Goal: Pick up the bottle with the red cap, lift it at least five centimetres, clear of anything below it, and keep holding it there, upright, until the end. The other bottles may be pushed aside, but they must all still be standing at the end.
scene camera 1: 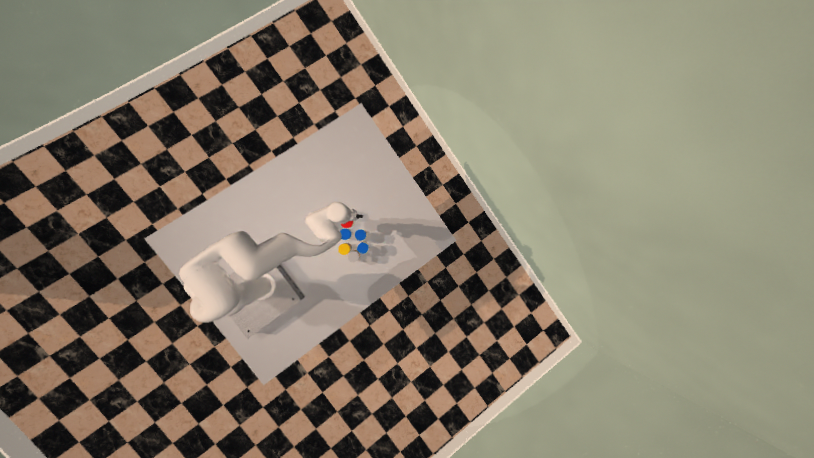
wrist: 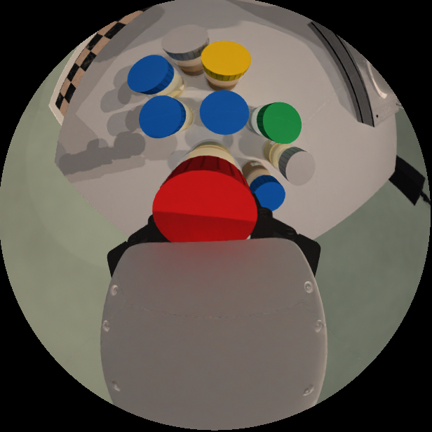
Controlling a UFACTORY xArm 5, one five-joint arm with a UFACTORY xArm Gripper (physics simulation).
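Seen in the pictures: arm's base, origin of its link: (scene camera 1: 262, 285).
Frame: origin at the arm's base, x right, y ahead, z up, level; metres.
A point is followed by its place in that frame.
Note:
My gripper (scene camera 1: 354, 217) @(y 0.524, x -0.024, z 0.082 m) (wrist: 210, 194) is shut on the bottle with the red cap (scene camera 1: 346, 223) @(y 0.507, x 0.001, z 0.145 m) (wrist: 204, 202). In the wrist view the red cap looks much larger than the other caps, and the bottle is held raised above the table and looks upright. Its lower part is mostly hidden by its cap. Three blue-capped bottles (scene camera 1: 345, 234) @(y 0.464, x 0.032, z 0.037 m) (scene camera 1: 360, 234) @(y 0.522, x 0.075, z 0.037 m) (scene camera 1: 362, 247) @(y 0.492, x 0.133, z 0.037 m) (wrist: 224, 112) (wrist: 162, 116) (wrist: 151, 74) stand beyond it, apart from it. A fourth blue-capped bottle (wrist: 268, 194) stands near the right finger in the wrist view, partly hidden.
A yellow-capped bottle (scene camera 1: 344, 248) @(y 0.420, x 0.085, z 0.038 m) (wrist: 226, 59), a green-capped bottle (wrist: 279, 123) and two grey-capped bottles (wrist: 186, 42) (wrist: 297, 166) stand on the pale table (scene camera 1: 318, 153) @(y 0.592, x -0.397, z -0.067 m) (wrist: 345, 165). A dark bar (scene camera 1: 291, 281) @(y 0.103, x 0.063, z -0.041 m) (wrist: 345, 70) lies near the arm's base.

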